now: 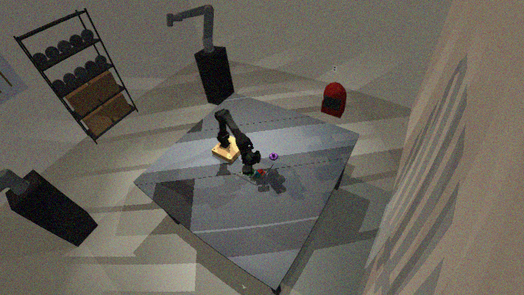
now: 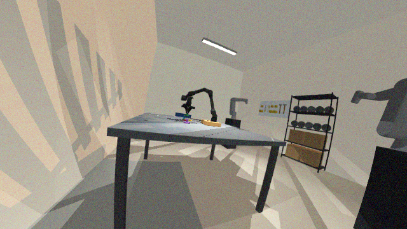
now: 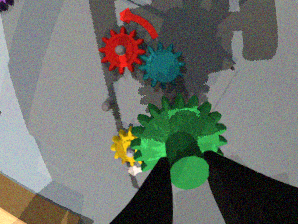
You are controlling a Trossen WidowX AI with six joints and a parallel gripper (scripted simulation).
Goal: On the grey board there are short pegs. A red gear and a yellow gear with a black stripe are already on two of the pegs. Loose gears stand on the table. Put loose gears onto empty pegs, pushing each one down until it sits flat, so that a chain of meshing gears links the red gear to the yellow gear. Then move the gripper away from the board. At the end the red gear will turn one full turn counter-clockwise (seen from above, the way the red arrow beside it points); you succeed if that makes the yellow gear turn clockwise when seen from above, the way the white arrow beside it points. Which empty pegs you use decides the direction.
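The teal gear lies 6 cm below my gripper tip, 4 cm ahead of it and 3 cm to the left of it. Also, from my gripper tip: green gear 1 cm below; then yellow gear 7 cm below, 5 cm behind, 2 cm to the left; then red gear 7 cm to the left, 7 cm below, 4 cm ahead.
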